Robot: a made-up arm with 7 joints. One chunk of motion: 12 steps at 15 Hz.
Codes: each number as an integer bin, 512 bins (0 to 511) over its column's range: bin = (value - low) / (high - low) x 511, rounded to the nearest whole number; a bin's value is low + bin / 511 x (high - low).
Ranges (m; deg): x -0.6..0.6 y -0.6..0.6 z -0.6..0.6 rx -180..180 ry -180..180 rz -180..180
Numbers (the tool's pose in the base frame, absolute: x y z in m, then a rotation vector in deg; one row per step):
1: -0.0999 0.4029 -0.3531 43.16 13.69 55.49
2: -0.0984 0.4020 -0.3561 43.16 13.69 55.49
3: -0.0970 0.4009 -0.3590 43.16 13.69 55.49
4: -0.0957 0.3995 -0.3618 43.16 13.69 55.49
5: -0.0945 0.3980 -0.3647 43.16 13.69 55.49
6: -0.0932 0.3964 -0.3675 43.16 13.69 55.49
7: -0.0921 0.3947 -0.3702 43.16 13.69 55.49
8: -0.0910 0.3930 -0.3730 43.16 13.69 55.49
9: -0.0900 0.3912 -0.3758 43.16 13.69 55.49
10: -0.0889 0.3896 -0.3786 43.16 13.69 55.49
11: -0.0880 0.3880 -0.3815 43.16 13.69 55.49
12: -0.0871 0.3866 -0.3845 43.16 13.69 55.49
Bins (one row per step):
1: 213 427 105 317 275 334
2: 214 427 104 317 275 334
3: 214 426 103 317 275 334
4: 215 426 101 317 275 334
5: 215 425 100 317 275 334
6: 216 424 99 317 275 334
7: 216 424 98 317 275 334
8: 217 423 97 317 275 334
9: 217 422 95 317 275 334
10: 218 421 94 317 275 334
11: 218 421 93 317 275 334
12: 218 420 92 317 275 334

